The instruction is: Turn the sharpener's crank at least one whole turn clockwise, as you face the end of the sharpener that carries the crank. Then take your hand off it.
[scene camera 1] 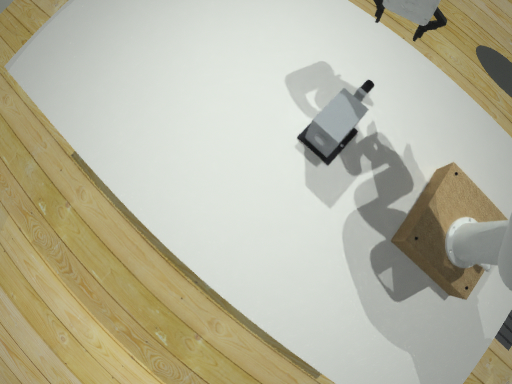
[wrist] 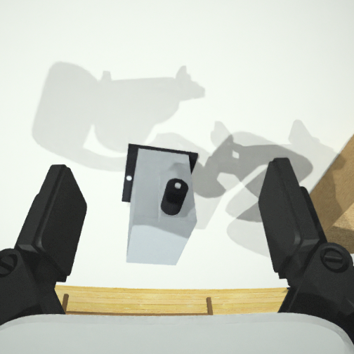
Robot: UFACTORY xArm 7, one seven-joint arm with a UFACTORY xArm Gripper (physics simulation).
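Seen in the pictures: gripper, fingertip midpoint: (scene camera 1: 396, 27); arm's base, origin of the base link: (scene camera 1: 464, 242).
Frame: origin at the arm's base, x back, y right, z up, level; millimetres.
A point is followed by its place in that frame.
The sharpener (scene camera 1: 338, 115) {x -443, y -17, z 46 mm} (wrist: 147, 200) is a grey box on a black base and stands on the white table. Its crank (scene camera 1: 368, 85) {x -437, y 91, z 58 mm} (wrist: 174, 197) has a black handle; in scene camera 1 it sticks out from the sharpener's upper-right end, and in the wrist view it shows in front of the grey body, right of centre. My gripper (scene camera 1: 397, 29) {x -468, y 213, z 145 mm} (wrist: 169, 182) is open and empty. In the wrist view its black fingers stand wide to the left and right of the sharpener in the picture. In scene camera 1 it is at the top right, apart from the crank, with part of it cut off.
The white table (scene camera 1: 175, 125) {x -746, y -256, z -82 mm} (wrist: 250, 50) carries a wooden block (scene camera 1: 462, 192) {x -83, y 93, z 3 mm} (wrist: 345, 187) under the arm's base (scene camera 1: 475, 242) {x -36, y -31, z 100 mm}, to the lower right of the sharpener in scene camera 1. Arm shadows fall around the sharpener. Plank floor (scene camera 1: 75, 240) borders the table.
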